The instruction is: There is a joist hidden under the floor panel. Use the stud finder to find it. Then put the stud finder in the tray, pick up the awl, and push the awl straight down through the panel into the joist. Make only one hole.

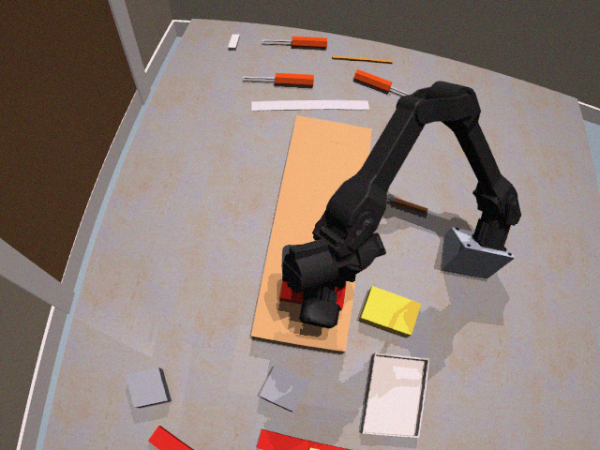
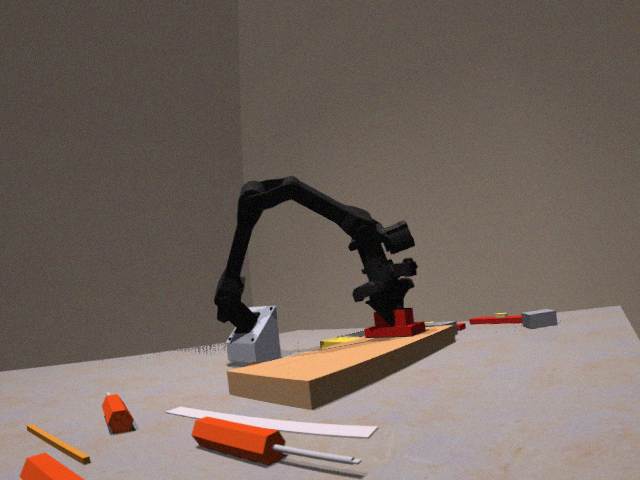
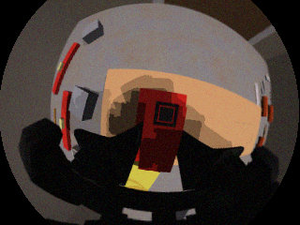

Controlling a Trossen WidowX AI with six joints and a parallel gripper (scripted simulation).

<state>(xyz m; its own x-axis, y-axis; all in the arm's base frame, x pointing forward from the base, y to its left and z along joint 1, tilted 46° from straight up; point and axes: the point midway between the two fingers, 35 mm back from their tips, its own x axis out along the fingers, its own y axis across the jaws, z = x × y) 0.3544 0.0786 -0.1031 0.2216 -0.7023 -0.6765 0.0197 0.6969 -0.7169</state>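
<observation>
The white tray lies 200 mm behind my gripper tip, 190 mm to the left of it and 50 mm below it. From my gripper tip the other things lie so: brown-handled awl: 170 mm behind, 240 mm to the right, 60 mm below; then red stud finder: 10 mm ahead, 20 mm above; then yellow block: 170 mm behind, 20 mm to the left, 50 mm below.
</observation>
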